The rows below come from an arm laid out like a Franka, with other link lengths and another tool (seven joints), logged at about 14 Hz.
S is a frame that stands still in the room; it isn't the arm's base.
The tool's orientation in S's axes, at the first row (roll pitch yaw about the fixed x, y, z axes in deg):
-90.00, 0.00, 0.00
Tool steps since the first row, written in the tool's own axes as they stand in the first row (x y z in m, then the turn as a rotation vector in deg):
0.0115, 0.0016, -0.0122, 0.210, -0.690, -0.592
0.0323, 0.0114, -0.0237, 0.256, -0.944, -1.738
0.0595, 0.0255, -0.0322, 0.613, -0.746, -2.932
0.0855, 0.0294, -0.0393, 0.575, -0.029, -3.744
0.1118, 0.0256, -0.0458, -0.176, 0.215, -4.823
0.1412, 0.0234, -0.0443, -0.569, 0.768, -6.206
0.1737, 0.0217, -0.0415, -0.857, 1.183, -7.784
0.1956, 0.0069, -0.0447, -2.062, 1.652, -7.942
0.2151, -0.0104, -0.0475, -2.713, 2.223, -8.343
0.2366, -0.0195, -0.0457, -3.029, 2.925, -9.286
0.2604, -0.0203, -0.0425, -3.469, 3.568, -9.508
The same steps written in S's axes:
0.0115, -0.0122, -0.0016, 0.210, -0.592, 0.690
0.0323, -0.0237, -0.0114, 0.256, -1.738, 0.944
0.0595, -0.0322, -0.0255, 0.613, -2.932, 0.746
0.0855, -0.0393, -0.0294, 0.575, -3.744, 0.029
0.1118, -0.0458, -0.0256, -0.176, -4.823, -0.215
0.1412, -0.0443, -0.0234, -0.569, -6.206, -0.768
0.1737, -0.0415, -0.0217, -0.857, -7.784, -1.183
0.1956, -0.0447, -0.0069, -2.062, -7.942, -1.652
0.2151, -0.0475, 0.0104, -2.713, -8.343, -2.223
0.2366, -0.0457, 0.0195, -3.029, -9.286, -2.925
0.2604, -0.0425, 0.0203, -3.469, -9.508, -3.568

